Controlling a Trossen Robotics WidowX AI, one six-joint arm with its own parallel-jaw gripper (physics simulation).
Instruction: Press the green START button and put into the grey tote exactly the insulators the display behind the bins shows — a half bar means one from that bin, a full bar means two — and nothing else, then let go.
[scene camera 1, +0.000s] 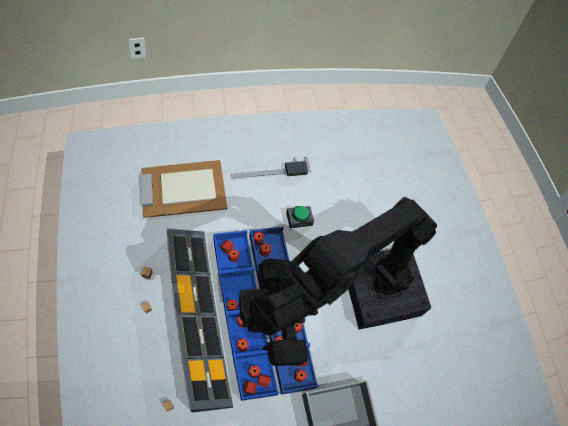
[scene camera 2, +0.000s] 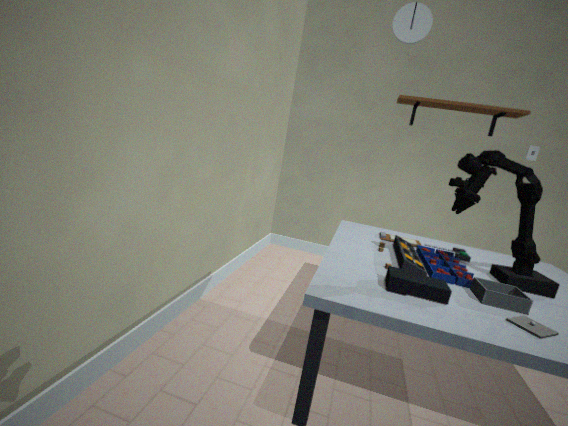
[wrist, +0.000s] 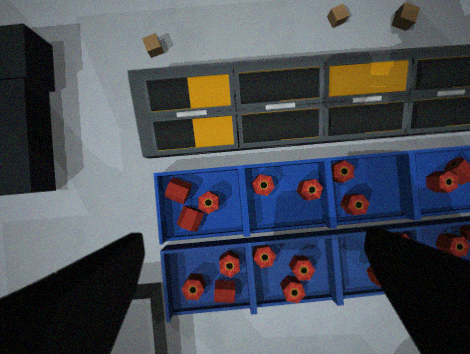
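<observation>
The green START button (scene camera 1: 301, 213) stands at the end of the blue bins. The display (scene camera 1: 214, 404) (wrist: 142, 115) shows, in the wrist view, half bars in both cells of the leftmost column and a full bar in the upper cell of the third column; the other visible cells are dark. Red insulators (wrist: 263, 185) (scene camera 1: 242, 344) lie in two rows of blue bins (wrist: 245, 200) (wrist: 253, 285). The grey tote (wrist: 159, 325) (scene camera 1: 371, 405) (scene camera 2: 505, 301) is partly cut off; its visible floor is bare. My gripper (wrist: 255, 241) (scene camera 2: 455, 210) is open and empty, high above the bins.
A black box (scene camera 2: 417, 285) (wrist: 40, 115) stands beside the display's end. Small brown blocks (scene camera 1: 146, 272) (wrist: 152, 45) lie behind the display. A clipboard (scene camera 1: 222, 197) and a caliper (scene camera 1: 296, 168) lie beyond the button. A flat grey plate (scene camera 2: 532, 326) lies near the tote.
</observation>
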